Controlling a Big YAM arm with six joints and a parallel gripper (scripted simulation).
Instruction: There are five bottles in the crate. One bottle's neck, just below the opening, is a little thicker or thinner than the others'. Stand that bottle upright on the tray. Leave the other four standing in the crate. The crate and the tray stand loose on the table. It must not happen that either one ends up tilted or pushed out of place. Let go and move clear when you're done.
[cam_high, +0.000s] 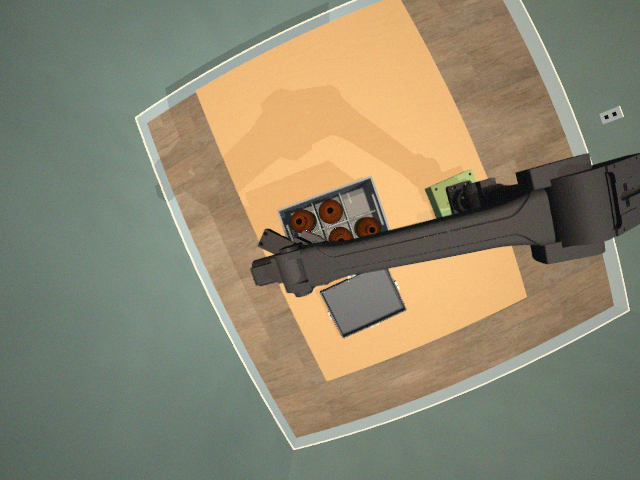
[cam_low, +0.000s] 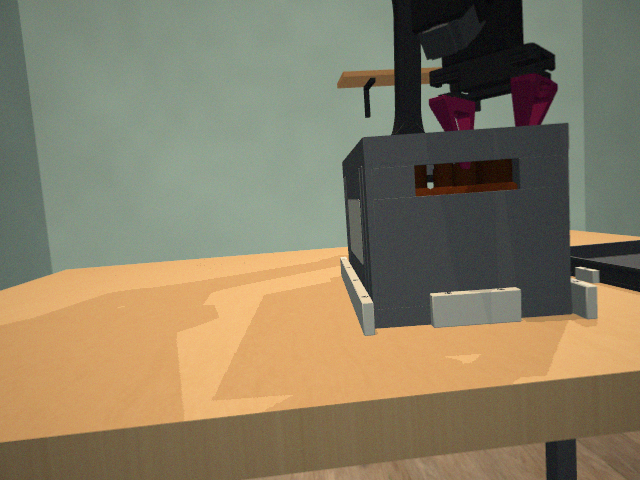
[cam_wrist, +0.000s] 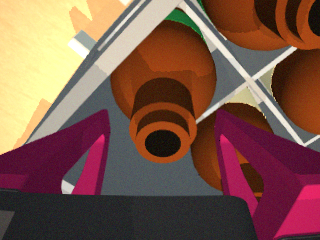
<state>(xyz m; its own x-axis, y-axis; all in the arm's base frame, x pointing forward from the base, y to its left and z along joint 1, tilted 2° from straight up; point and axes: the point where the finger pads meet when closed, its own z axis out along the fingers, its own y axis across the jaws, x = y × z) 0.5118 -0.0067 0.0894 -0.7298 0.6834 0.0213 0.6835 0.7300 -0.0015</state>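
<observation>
The dark grey crate is 9 cm behind my hand, 5 cm to the right of it and 7 cm below it. From my hand the other things lie so: grey tray: 10 cm behind, 24 cm to the left, 14 cm below.
</observation>
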